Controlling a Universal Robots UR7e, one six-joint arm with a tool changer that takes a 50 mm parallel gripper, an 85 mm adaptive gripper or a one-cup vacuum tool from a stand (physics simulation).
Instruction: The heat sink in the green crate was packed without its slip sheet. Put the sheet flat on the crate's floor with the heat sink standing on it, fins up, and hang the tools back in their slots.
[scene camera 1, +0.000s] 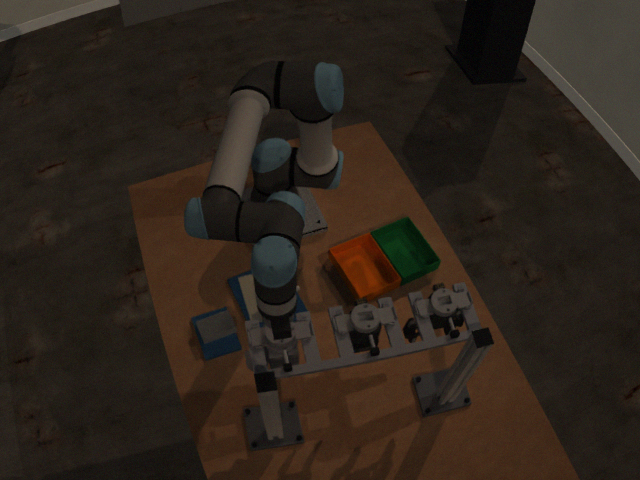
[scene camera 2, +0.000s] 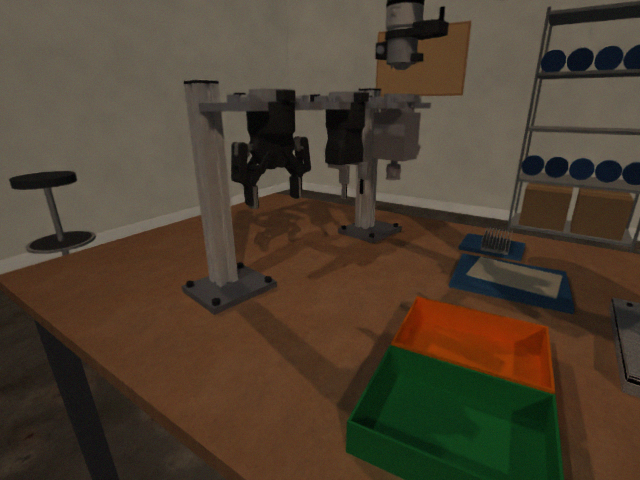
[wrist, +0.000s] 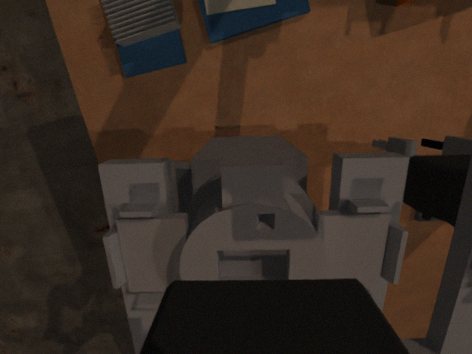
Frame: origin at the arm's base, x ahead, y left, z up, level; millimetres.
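Where they show: hand at its tool point: (scene camera 2: 401, 63).
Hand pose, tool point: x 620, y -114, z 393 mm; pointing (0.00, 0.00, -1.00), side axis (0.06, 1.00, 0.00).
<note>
After its pixels a point has its place.
The arm's bare tool changer (scene camera 2: 401, 54) @(x 606, y -86, z 408 mm) is above the grey vacuum tool (scene camera 2: 397, 134) @(x 599, y -80, z 249 mm) (wrist: 250, 175) @(x 580, y -111, z 331 mm), which hangs in its slot; a gap shows between them. The 85 mm gripper (scene camera 2: 273, 197) hangs open and empty in the near slot; the 50 mm gripper (scene camera 2: 353, 188) hangs in the middle slot, its fingers apart. The heat sink (scene camera 1: 216, 326) @(x 409, y -253, z 12 mm) (scene camera 2: 496, 241) @(x 392, y -211, z 10 mm) (wrist: 142, 21) @(x 416, y -250, z 12 mm) sits fins up on a small blue plate. The cream slip sheet (scene camera 1: 248, 290) @(x 298, y -143, z -15 mm) (scene camera 2: 514, 276) @(x 322, y -98, z -15 mm) (wrist: 240, 4) @(x 397, y -101, z -15 mm) lies flat on a larger blue plate. Neither shows in the green crate (scene camera 1: 422, 273) @(x 367, y 362, z -10 mm) (scene camera 2: 382, 448) @(x 316, y 415, z 1 mm).
An orange crate (scene camera 1: 347, 281) @(x 343, y 136, z -2 mm) (scene camera 2: 551, 361) @(x 215, y 192, z 16 mm) adjoins the green one. The tool stand's crossbar (scene camera 1: 336, 363) @(x 714, y -18, z 314 mm) runs between two posts (scene camera 1: 271, 413) @(x 747, y -168, z 180 mm) (scene camera 1: 462, 369) @(x 774, y 271, z 224 mm) (scene camera 2: 211, 196) @(x 739, y 309, z 162 mm). The larger blue plate (scene camera 2: 467, 286) @(x 381, y 1, z -18 mm) (wrist: 220, 31) @(x 433, y -136, z -17 mm) lies beside the small plate (scene camera 2: 470, 242) @(x 458, y -237, z -17 mm) (wrist: 155, 54) @(x 457, y -247, z -17 mm).
</note>
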